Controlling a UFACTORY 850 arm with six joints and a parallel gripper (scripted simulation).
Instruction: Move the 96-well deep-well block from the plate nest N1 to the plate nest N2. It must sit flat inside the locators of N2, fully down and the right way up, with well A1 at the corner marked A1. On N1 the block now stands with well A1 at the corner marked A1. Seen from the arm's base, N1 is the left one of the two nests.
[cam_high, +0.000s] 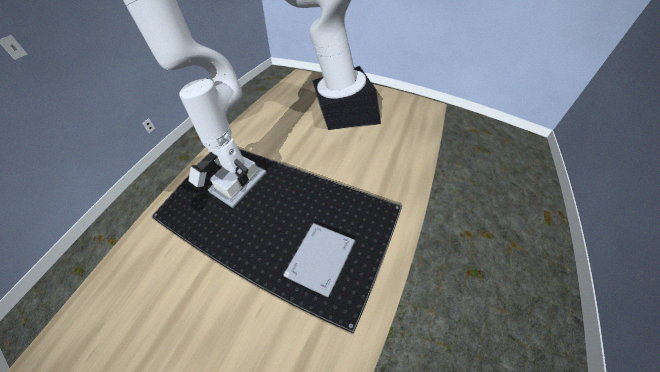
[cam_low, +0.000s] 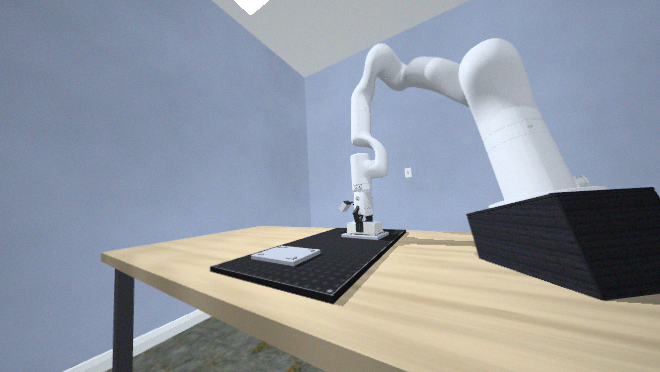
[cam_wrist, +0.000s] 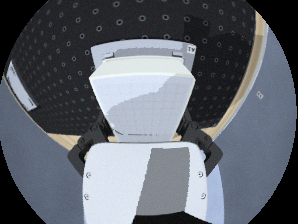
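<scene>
My hand is right at the white deep-well block. Round my hand: plate nest N2: 30 mm below; plate nest N1: 370 mm to the left, 60 mm ahead, 30 mm below.
</scene>
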